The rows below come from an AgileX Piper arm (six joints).
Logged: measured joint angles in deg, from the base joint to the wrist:
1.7, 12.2, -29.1, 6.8, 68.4, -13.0
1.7, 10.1, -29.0, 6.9, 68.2, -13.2
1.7, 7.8, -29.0, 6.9, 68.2, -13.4
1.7, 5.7, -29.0, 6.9, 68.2, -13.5
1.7, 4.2, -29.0, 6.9, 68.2, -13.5
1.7, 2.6, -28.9, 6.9, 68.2, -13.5
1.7, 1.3, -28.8, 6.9, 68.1, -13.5
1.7, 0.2, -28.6, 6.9, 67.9, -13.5
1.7, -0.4, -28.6, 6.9, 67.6, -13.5
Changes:
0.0, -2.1, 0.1, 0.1, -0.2, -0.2
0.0, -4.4, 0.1, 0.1, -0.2, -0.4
0.0, -6.5, 0.1, 0.1, -0.2, -0.5
0.0, -8.0, 0.1, 0.1, -0.2, -0.5
0.0, -9.6, 0.2, 0.1, -0.2, -0.5
0.0, -10.9, 0.3, 0.1, -0.3, -0.5
0.0, -12.0, 0.5, 0.1, -0.5, -0.5
0.0, -12.6, 0.5, 0.1, -0.8, -0.5

